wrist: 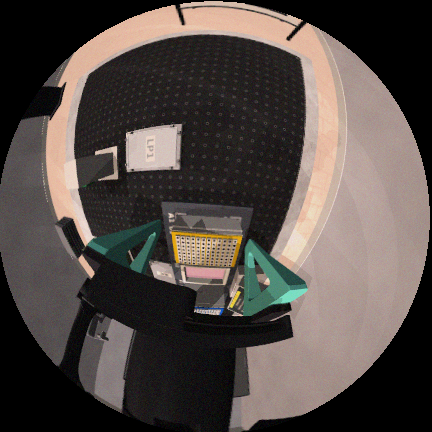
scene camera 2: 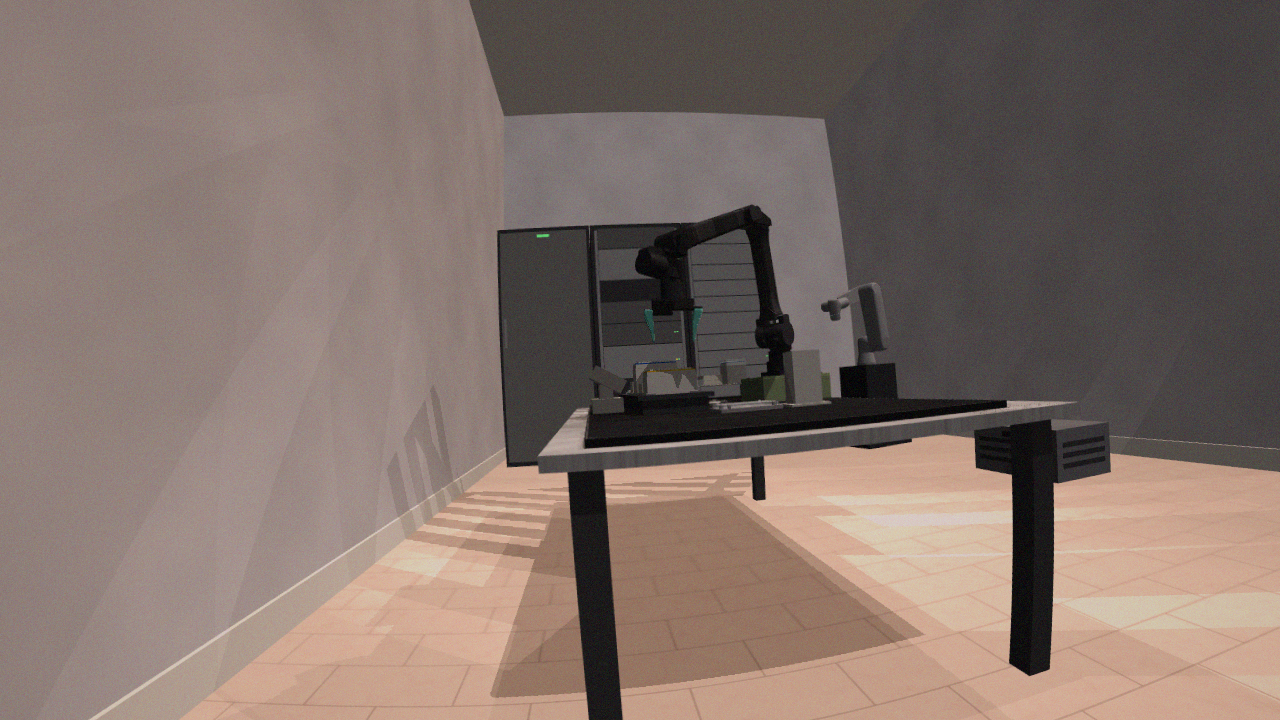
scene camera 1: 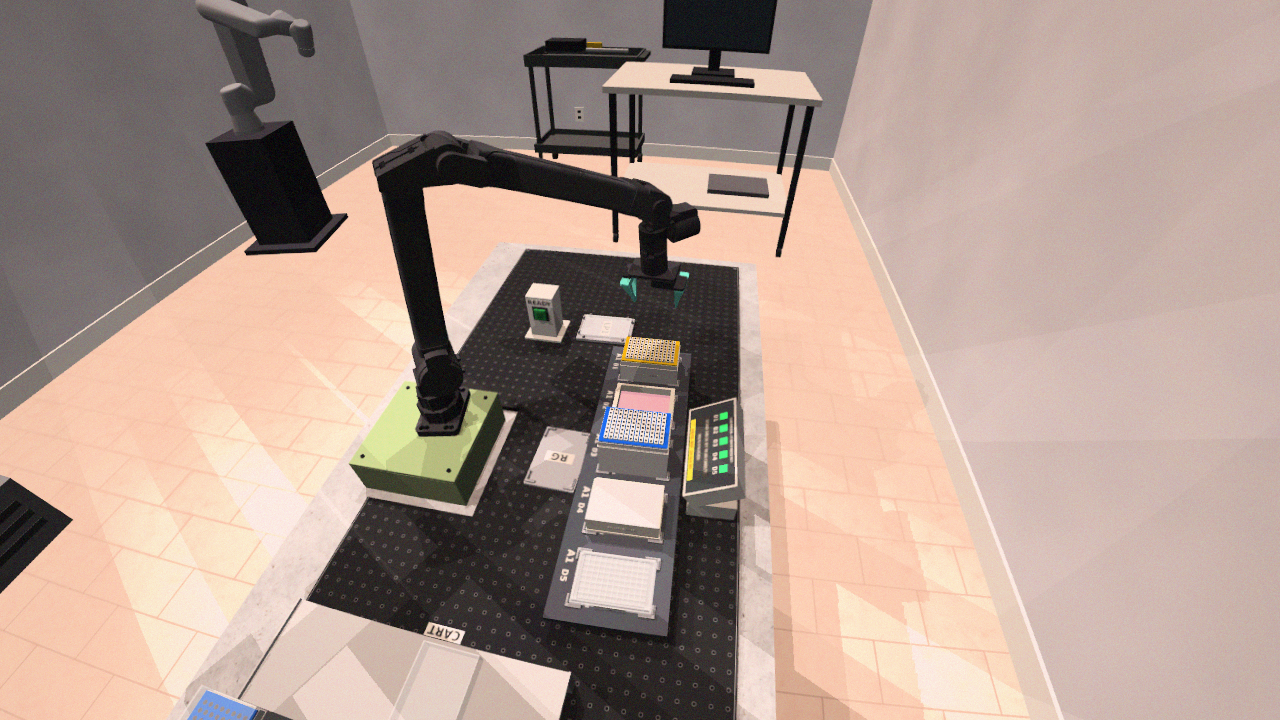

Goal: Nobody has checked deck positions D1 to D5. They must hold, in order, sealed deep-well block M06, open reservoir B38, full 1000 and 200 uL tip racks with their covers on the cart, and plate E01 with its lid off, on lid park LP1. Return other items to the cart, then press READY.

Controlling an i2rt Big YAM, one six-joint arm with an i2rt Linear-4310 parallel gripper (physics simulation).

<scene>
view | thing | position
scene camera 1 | my gripper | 655,303
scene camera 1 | pink plate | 629,396
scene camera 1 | white device with green screen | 543,302
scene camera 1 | cart tray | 323,656
</scene>
